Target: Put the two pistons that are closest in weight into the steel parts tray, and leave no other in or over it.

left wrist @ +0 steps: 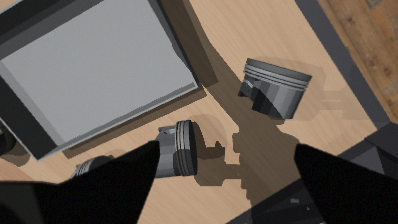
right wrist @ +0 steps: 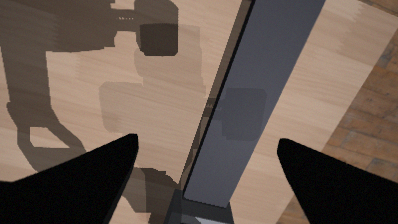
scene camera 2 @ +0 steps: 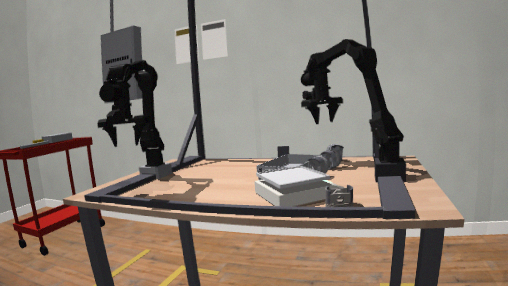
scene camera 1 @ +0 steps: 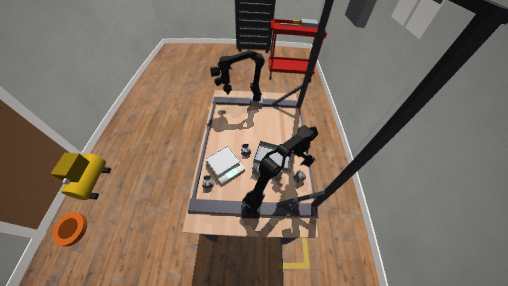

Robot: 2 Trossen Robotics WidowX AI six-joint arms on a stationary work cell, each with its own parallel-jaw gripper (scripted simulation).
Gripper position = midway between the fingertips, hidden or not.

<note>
In view: the left gripper (scene camera 2: 324, 123), the right gripper (scene camera 2: 126, 146), a steel parts tray (left wrist: 76, 76) and a white scale (scene camera 2: 296, 195).
The white scale also shows in scene camera 1 (scene camera 1: 238, 168). The left gripper is seen too in the left wrist view (left wrist: 226, 149). The right gripper shows as well in the right wrist view (right wrist: 208, 143). The right wrist view misses the steel parts tray: it is out of frame. The left wrist view misses the white scale: it is out of frame.
</note>
